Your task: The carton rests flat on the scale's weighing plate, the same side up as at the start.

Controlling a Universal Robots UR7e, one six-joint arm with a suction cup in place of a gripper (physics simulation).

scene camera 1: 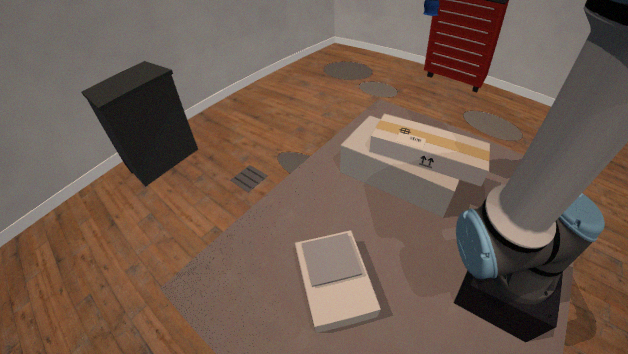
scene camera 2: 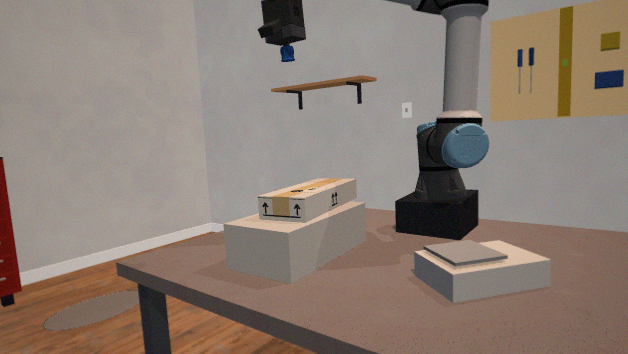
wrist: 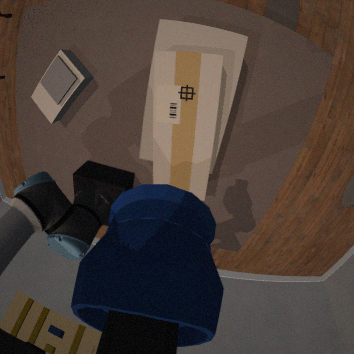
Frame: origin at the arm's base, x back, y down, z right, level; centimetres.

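Seen in the pictures: end effector, tool point: point(scene camera 1: 430, 14) point(scene camera 2: 288, 60) point(wrist: 160, 231); arm's base, origin of the base link: point(scene camera 1: 520, 273) point(scene camera 2: 440, 195) point(wrist: 94, 202).
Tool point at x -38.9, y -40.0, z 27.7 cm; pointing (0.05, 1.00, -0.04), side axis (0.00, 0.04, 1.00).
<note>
Offsets run from my tool point to a thing's middle. Level surfaces: height alone.
The white carton @[dx +7.1, dy +36.4, dz -0.9 cm] point(scene camera 1: 400, 149) point(scene camera 2: 327, 201) point(wrist: 187, 130) lies on a pale block @[dx +0.2, dy +45.1, dz -1.2 cm] point(scene camera 1: 395, 186) point(scene camera 2: 257, 255) point(wrist: 172, 34), tape, crosshair mark and label on top, side arrows pointing up. It is turned slightly against the block, and one end overhangs it. The scale @[dx +0.5, dy +47.3, dz -45.3 cm] point(scene camera 1: 345, 305) point(scene camera 2: 500, 285) point(wrist: 43, 101) stands apart on the table; its grey weighing plate @[dx -2.1, dy +44.2, dz -42.8 cm] point(scene camera 1: 332, 260) point(scene camera 2: 465, 252) point(wrist: 58, 81) bears no carton. My blue suction cup, the gripper point(scene camera 1: 431, 14) point(scene camera 2: 287, 61) point(wrist: 162, 192), hangs high above the carton, apart from it and holding nothing. In the wrist view it hides the carton's near end.
The arm's black base point(scene camera 1: 505, 310) point(scene camera 2: 435, 217) point(wrist: 90, 185) stands on the table @[dy +50.8 cm] point(scene camera 1: 250, 280) point(scene camera 2: 350, 305), near block and scale. A black cabinet point(scene camera 1: 150, 130) and a red drawer cabinet point(scene camera 1: 462, 42) stand on the floor. A wooden shelf point(scene camera 2: 325, 85) is on the wall.
</note>
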